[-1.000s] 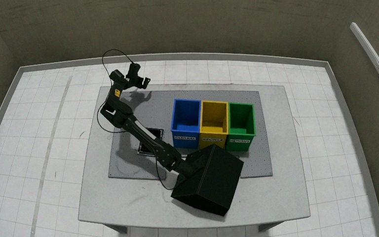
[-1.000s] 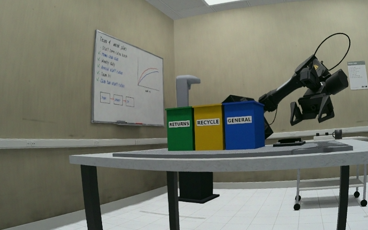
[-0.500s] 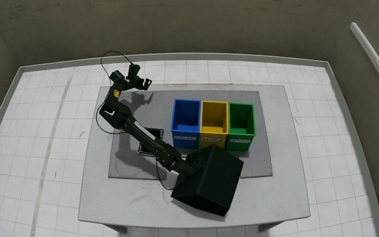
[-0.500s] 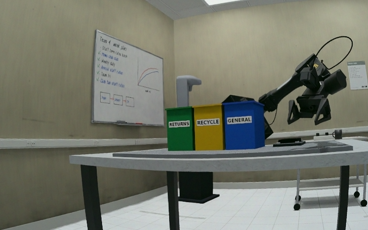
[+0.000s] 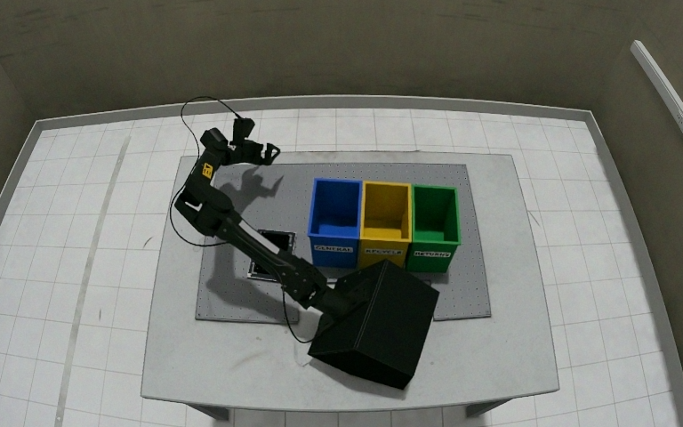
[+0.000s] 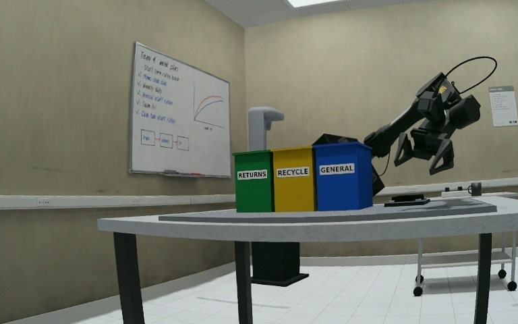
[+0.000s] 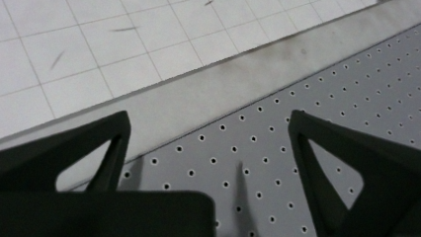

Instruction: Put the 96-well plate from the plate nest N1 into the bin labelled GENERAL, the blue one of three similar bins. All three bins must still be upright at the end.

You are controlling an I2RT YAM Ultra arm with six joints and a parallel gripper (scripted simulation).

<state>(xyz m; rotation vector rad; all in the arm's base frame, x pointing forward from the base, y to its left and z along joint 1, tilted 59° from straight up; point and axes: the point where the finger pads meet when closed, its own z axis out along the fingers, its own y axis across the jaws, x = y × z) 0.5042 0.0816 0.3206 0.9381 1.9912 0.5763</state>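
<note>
Now: the black 96-well plate 320 mm behind my hand, 80 mm to the right of it and 80 mm below it. Round my hand: yellow recycle bin: 230 mm behind, 390 mm to the right, 10 mm below; plate nest N1: 320 mm behind, 80 mm to the right, 90 mm below; blue general bin: 240 mm behind, 250 mm to the right, 10 mm below.
</note>
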